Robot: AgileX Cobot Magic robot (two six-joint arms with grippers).
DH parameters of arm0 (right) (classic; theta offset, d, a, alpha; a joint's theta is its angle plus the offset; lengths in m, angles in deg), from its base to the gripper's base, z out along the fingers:
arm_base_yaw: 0 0.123 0 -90
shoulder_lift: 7.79 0 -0.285 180
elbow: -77.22 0 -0.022 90
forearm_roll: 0 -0.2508 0 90
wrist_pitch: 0 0 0.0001 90
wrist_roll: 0 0.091 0 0
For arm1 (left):
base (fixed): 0 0 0 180
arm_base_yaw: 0 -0.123 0 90
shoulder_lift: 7.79 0 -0.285 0
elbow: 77.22 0 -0.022 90
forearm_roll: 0 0.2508 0 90
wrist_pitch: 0 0 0.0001 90
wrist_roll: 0 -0.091 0 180
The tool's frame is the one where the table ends.
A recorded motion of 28 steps. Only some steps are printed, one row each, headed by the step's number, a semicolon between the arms.
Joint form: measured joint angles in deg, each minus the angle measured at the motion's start. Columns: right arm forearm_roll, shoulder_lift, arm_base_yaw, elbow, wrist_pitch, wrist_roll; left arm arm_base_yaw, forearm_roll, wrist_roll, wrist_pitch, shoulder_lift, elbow.
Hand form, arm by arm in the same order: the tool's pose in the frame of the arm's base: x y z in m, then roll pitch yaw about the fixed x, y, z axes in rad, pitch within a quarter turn. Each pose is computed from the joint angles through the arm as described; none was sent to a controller.
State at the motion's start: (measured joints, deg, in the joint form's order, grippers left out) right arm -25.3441 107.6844 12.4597 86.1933 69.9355 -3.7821; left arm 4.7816 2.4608 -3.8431 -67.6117 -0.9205 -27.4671
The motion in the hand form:
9: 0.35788 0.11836 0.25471 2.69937 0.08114 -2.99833; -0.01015 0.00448 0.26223 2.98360 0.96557 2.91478
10: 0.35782 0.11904 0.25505 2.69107 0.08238 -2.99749; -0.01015 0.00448 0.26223 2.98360 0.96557 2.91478
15: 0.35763 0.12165 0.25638 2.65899 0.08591 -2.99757; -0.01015 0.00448 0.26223 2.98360 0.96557 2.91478
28: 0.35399 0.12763 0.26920 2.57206 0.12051 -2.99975; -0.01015 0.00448 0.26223 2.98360 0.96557 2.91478
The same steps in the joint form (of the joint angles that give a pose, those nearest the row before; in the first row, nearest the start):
9: -1.29 -1.02 0.00 0.00 0.10 -1.26; 0.00 0.00 0.12 0.00 0.00 0.00
10: -1.80 -1.02 0.00 0.00 0.10 -1.51; 0.00 0.00 0.12 0.00 0.00 0.00
15: -3.77 -1.02 0.00 0.00 0.10 -2.27; 0.00 0.00 0.12 0.00 0.00 0.00
28: -8.98 -2.38 0.00 0.00 0.10 -4.27; 0.00 0.00 0.12 0.00 0.00 0.00

